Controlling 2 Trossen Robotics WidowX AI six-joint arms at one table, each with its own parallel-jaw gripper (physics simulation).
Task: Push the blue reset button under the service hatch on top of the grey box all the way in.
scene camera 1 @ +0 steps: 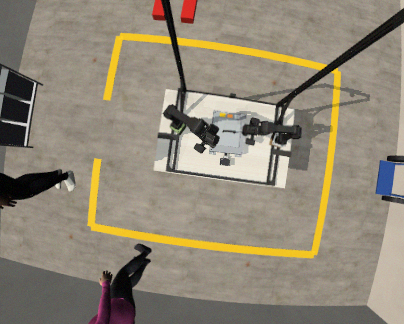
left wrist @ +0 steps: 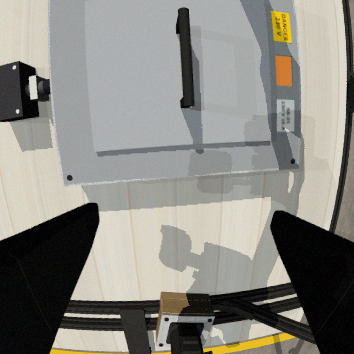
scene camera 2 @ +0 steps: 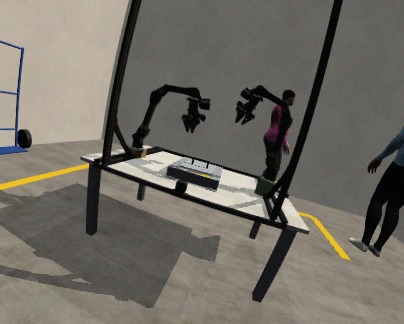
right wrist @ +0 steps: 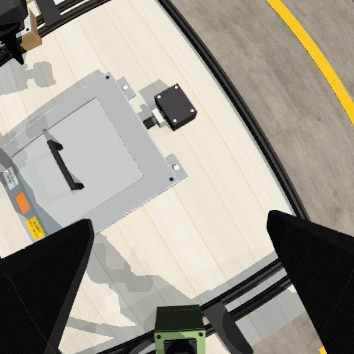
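Observation:
The grey box (scene camera 1: 216,145) (scene camera 2: 192,177) (left wrist: 67,120) (right wrist: 150,172) lies on the table. Its service hatch (left wrist: 135,75) (right wrist: 102,150) lies flat and closed on top, with a black bar handle (left wrist: 185,60) (right wrist: 65,165). The blue reset button does not show in any view; the hatch covers the area under it. My left gripper (scene camera 2: 190,131) (left wrist: 187,216) is open and empty, high above the table beside the box's edge. My right gripper (scene camera 2: 240,121) (right wrist: 180,224) is open and empty, raised higher on the other side of the box.
A black block (scene camera 1: 225,161) (left wrist: 19,90) (right wrist: 175,107) with a short connector stands against one side of the box. Yellow (left wrist: 281,27), orange (left wrist: 283,71) and white (left wrist: 286,115) labels lie along the opposite edge. Black frame rails border the table (scene camera 2: 240,200). Two people stand beyond the table.

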